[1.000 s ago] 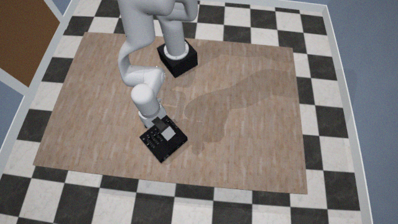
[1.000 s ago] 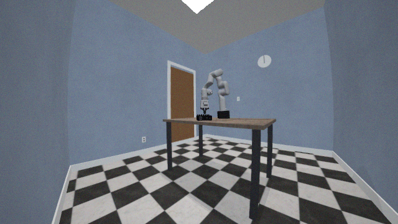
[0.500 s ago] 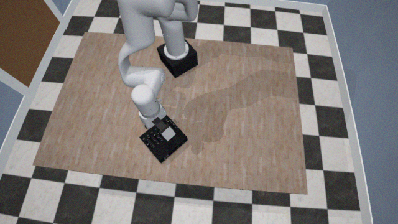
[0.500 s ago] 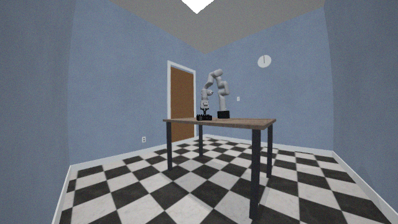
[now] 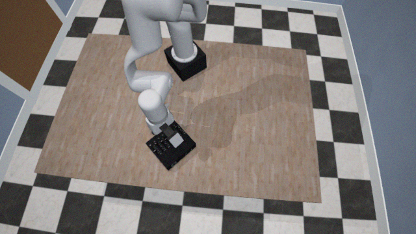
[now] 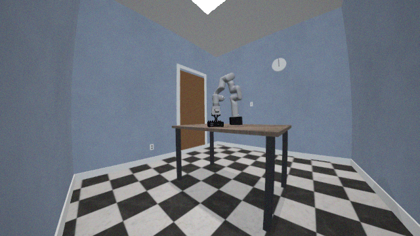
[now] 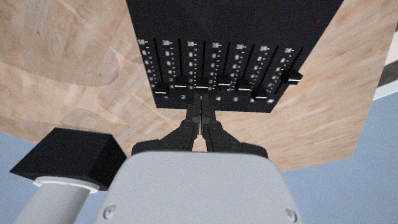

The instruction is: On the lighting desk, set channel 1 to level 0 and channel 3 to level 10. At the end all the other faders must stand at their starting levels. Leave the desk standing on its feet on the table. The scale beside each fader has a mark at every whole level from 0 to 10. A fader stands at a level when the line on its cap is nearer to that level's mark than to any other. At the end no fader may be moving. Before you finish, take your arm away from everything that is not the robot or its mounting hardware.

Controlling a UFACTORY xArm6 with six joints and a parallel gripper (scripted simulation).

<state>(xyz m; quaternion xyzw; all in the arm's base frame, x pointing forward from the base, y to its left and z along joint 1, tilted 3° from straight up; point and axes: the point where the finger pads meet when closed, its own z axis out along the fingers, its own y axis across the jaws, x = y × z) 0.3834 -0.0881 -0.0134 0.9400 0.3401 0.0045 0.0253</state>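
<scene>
My hand is 20 mm short of the channel 3 cap, 20 mm to the right of it and 20 mm above it. The rest, counted from my hand: channel 1 fader cap (10 mm behind, 50 mm to the left, 20 mm below); channel 2 cap (10 mm ahead, 30 mm to the left, 20 mm below).
</scene>
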